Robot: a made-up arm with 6 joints. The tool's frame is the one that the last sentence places.
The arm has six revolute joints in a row. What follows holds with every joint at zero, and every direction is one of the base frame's. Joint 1 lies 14.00 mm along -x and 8.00 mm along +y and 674.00 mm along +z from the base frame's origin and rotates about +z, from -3.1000 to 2.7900 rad. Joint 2 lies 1.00 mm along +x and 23.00 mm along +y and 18.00 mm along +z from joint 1 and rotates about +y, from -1.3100 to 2.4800 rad. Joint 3 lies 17.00 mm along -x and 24.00 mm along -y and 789.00 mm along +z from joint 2 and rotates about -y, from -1.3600 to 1.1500 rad. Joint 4 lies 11.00 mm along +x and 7.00 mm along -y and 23.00 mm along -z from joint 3 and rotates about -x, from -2.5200 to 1.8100 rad. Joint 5 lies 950.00 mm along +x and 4.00 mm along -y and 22.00 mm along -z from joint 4 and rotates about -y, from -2.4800 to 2.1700 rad. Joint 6 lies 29.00 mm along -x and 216.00 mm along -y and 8.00 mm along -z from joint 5 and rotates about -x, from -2.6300 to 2.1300 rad. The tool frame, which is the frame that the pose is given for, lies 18.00 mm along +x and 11.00 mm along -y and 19.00 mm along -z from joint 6; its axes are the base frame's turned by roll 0.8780, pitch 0.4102 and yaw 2.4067 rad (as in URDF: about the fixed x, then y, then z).
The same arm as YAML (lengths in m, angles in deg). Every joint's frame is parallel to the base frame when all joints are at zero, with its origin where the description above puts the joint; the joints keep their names.
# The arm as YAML. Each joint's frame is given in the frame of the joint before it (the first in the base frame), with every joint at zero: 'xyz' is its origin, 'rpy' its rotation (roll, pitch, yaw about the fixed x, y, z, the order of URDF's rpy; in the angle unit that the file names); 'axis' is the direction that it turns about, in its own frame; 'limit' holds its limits. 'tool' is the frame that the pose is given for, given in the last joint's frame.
units:
  length: m
  angle: deg
joints:
  - name: joint 1
    type: revolute
    origin:
      xyz: [-0.014, 0.008, 0.674]
      rpy: [0.0, 0.0, 0.0]
    axis: "+z"
    limit:
      lower: -177.62
      upper: 159.86
  - name: joint 2
    type: revolute
    origin:
      xyz: [0.001, 0.023, 0.018]
      rpy: [0.0, 0.0, 0.0]
    axis: "+y"
    limit:
      lower: -75.06
      upper: 142.09
  - name: joint 3
    type: revolute
    origin:
      xyz: [-0.017, -0.024, 0.789]
      rpy: [0.0, 0.0, 0.0]
    axis: "-y"
    limit:
      lower: -77.92
      upper: 65.89
  - name: joint 4
    type: revolute
    origin:
      xyz: [0.011, -0.007, -0.023]
      rpy: [0.0, 0.0, 0.0]
    axis: "-x"
    limit:
      lower: -144.39
      upper: 103.71
  - name: joint 5
    type: revolute
    origin:
      xyz: [0.95, -0.004, -0.022]
      rpy: [0.0, 0.0, 0.0]
    axis: "-y"
    limit:
      lower: -142.09
      upper: 124.33
  - name: joint 6
    type: revolute
    origin:
      xyz: [-0.029, -0.216, -0.008]
      rpy: [0.0, 0.0, 0.0]
    axis: "-x"
    limit:
      lower: -150.69
      upper: 122.04
tool:
  origin:
    xyz: [0.018, -0.011, -0.019]
    rpy: [50.31, 23.5, 137.89]

